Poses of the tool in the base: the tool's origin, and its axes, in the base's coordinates. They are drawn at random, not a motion.
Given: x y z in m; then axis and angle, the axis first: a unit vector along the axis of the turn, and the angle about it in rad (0 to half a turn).
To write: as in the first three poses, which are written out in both.
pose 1, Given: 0.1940 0.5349 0.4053 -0.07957 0.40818 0.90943 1.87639
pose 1, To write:
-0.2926 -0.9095 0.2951 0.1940
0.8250 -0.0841 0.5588 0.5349
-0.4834 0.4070 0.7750 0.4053
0 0 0 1

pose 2, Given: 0.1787 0.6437 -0.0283 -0.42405 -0.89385 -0.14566 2.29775
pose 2, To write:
-0.3653 0.7398 -0.5651 0.1787
0.5221 0.6654 0.5336 0.6437
0.7707 -0.1001 -0.6293 -0.0283
0 0 0 1

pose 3, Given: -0.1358 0.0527 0.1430 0.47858 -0.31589 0.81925 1.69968
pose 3, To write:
0.1300 -0.9831 0.1292 -0.1358
0.6418 -0.0159 -0.7667 0.0527
0.7557 0.1826 0.6289 0.1430
0 0 0 1

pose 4, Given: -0.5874 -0.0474 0.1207 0.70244 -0.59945 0.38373 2.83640
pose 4, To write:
0.0102 -0.9380 0.3465 -0.5874
-0.7074 -0.2517 -0.6605 -0.0474
0.7068 -0.2384 -0.6661 0.1207
0 0 0 1

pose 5, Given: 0.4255 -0.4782 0.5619 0.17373 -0.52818 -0.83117 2.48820
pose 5, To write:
-0.7399 0.3406 -0.5801 0.4255
-0.6699 -0.2935 0.6820 -0.4782
0.0620 0.8932 0.4454 0.5619
0 0 0 1

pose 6, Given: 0.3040 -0.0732 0.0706 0.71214 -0.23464 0.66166 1.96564
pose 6, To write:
0.3176 -0.8421 0.4359 0.3040
0.3794 -0.3084 -0.8723 -0.0732
0.8690 0.4424 0.2215 0.0706
0 0 0 1

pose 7, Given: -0.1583 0.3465 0.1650 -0.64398 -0.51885 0.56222 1.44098
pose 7, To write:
0.4905 -0.2666 -0.8297 -0.1583
0.8484 0.3638 0.3846 0.3465
0.1993 -0.8925 0.4046 0.1650
0 0 0 1

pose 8, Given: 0.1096 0.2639 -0.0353 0.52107 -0.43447 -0.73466 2.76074
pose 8, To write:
-0.4048 -0.1635 -0.8997 0.1096
-0.7096 -0.5643 0.4218 0.2639
-0.5767 0.8092 0.1124 -0.0353
0 0 0 1

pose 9, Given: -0.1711 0.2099 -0.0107 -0.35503 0.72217 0.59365 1.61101
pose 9, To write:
0.0909 -0.8599 0.5023 -0.1711
0.3265 0.5023 0.8007 0.2099
-0.9408 0.0912 0.3264 -0.0107
0 0 0 1

